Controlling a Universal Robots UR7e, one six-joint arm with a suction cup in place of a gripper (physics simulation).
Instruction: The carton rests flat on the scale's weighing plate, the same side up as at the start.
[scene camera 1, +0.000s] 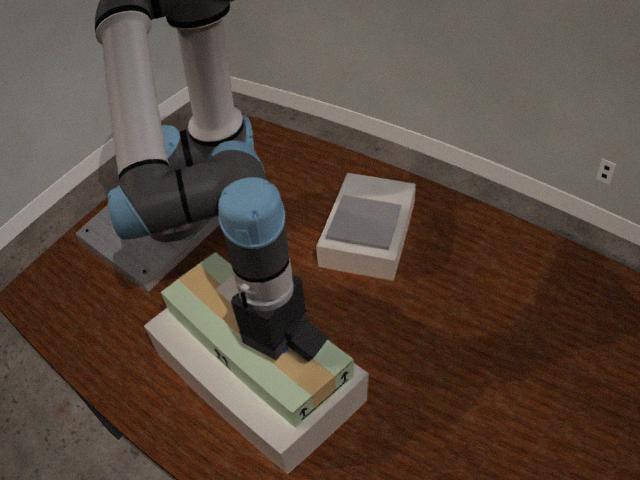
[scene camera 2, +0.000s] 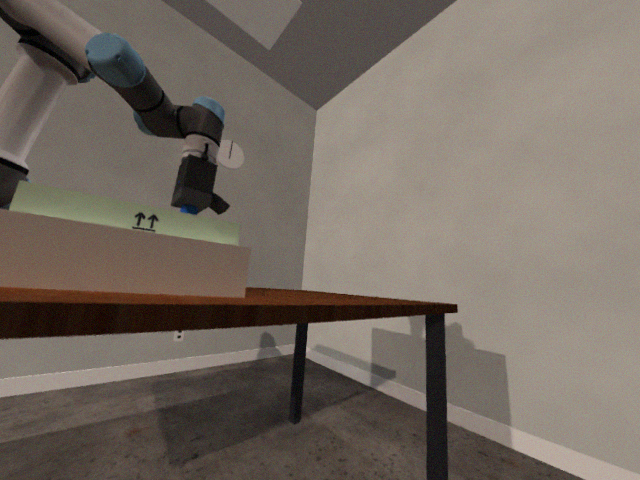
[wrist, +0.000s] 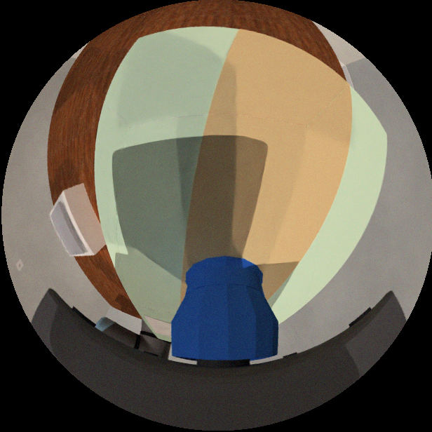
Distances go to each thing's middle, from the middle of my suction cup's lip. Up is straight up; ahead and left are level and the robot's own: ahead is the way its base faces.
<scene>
My suction cup is 6 cm past the carton (scene camera 1: 200, 300), 1 cm to the right of it and 4 cm above it. The rest, counted from my suction cup: scale (scene camera 1: 364, 234): 7 cm behind, 42 cm to the left, 13 cm below; large white block (scene camera 2: 53, 253): 7 cm behind, 1 cm to the right, 12 cm below.
</scene>
